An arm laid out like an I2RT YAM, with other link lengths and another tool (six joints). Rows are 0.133 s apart.
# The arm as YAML. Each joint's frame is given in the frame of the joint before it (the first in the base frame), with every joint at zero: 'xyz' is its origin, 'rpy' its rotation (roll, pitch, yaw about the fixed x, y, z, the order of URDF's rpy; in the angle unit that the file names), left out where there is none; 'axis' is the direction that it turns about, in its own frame. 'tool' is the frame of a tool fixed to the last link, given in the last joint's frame.
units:
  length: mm
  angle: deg
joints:
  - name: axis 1
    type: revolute
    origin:
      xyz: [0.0, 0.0, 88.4]
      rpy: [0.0, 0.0, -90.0]
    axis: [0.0, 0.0, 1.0]
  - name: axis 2
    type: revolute
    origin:
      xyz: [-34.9, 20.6, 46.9]
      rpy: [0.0, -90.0, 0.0]
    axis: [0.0, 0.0, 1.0]
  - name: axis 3
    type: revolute
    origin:
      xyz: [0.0, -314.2, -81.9]
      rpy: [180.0, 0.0, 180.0]
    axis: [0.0, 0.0, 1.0]
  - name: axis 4
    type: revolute
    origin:
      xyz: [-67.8, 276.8, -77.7]
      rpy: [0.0, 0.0, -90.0]
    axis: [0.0, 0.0, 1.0]
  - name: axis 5
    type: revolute
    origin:
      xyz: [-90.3, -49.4, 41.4]
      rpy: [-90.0, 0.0, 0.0]
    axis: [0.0, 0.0, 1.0]
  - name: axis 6
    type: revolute
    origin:
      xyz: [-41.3, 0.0, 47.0]
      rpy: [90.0, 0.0, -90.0]
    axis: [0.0, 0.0, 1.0]
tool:
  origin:
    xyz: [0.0, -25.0, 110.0]
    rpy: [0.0, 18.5, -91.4]
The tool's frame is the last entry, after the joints.
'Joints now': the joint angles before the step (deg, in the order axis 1, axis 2, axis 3, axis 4, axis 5, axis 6). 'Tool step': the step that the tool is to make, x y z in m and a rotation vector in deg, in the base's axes. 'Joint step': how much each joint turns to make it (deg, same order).
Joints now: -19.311 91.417 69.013 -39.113 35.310 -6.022
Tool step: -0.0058 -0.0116 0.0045 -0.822 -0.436 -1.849
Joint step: -1.482 -0.147 0.264 0.265 0.723 0.027
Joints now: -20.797 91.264 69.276 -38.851 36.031 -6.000
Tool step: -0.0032 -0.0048 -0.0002 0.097 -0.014 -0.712
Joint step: -0.769 0.007 0.005 -0.018 -0.111 -0.004
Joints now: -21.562 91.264 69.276 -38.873 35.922 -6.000
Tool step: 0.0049 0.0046 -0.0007 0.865 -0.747 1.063
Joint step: 0.436 0.008 0.015 0.387 -1.246 -0.023
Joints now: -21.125 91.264 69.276 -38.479 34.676 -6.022
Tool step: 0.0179 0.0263 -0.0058 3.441 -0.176 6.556
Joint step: 2.453 -0.007 -0.004 0.214 -4.894 -2.290
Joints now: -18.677 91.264 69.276 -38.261 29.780 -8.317
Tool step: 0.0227 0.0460 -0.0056 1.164 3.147 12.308
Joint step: 4.985 0.019 -0.002 -0.023 -3.846 -7.058
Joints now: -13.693 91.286 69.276 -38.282 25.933 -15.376
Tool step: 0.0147 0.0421 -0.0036 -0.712 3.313 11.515
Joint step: 4.605 -0.003 -0.006 -0.017 -2.254 -7.350
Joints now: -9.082 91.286 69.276 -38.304 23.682 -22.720
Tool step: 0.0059 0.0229 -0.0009 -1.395 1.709 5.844
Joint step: 2.801 0.002 0.011 -0.010 -0.108 -3.756
